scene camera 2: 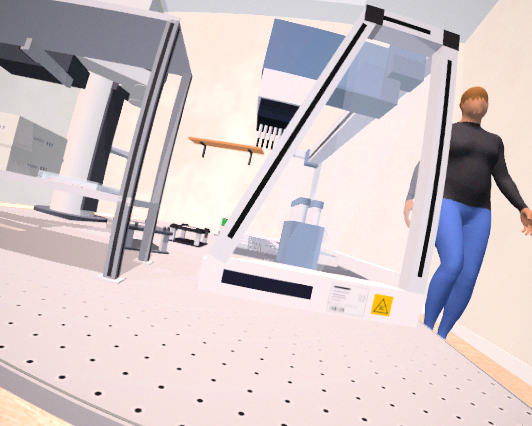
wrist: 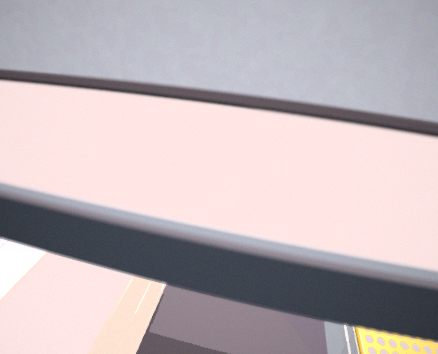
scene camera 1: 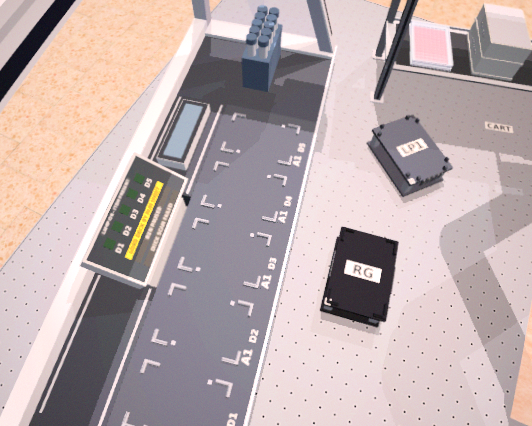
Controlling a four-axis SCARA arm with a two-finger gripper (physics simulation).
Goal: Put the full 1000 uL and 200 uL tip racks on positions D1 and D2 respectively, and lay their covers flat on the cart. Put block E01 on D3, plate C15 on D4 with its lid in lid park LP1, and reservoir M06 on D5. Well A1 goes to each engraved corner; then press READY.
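A pink-topped gridded rack or plate (scene camera 1: 431, 44) with a clear rim lies on the cart shelf (scene camera 1: 461, 56); I cannot tell which item it is. A yellow perforated rack (wrist: 395, 345) shows partly at the lower right of the wrist view. The deck (scene camera 1: 240, 200) has bare corner marks at D2, D3, D4 and D5; D1 is partly cut off. The LP1 stand (scene camera 1: 400, 132) is dark and stands right of the deck, with nothing on top. The lamps on the status panel (scene camera 1: 135, 220) are dark. My gripper is open and empty; its fingers cannot be made out.
A black RG stand (scene camera 1: 371, 255) stands beside the deck. A blue tube rack (scene camera 1: 257, 72) (scene camera 2: 300, 245) stands at the deck's far end. A grey box (scene camera 1: 500, 45) is on the cart. A cart post (scene camera 2: 141, 150) rises left of the slanted frame. A person (scene camera 2: 470, 165) stands at right.
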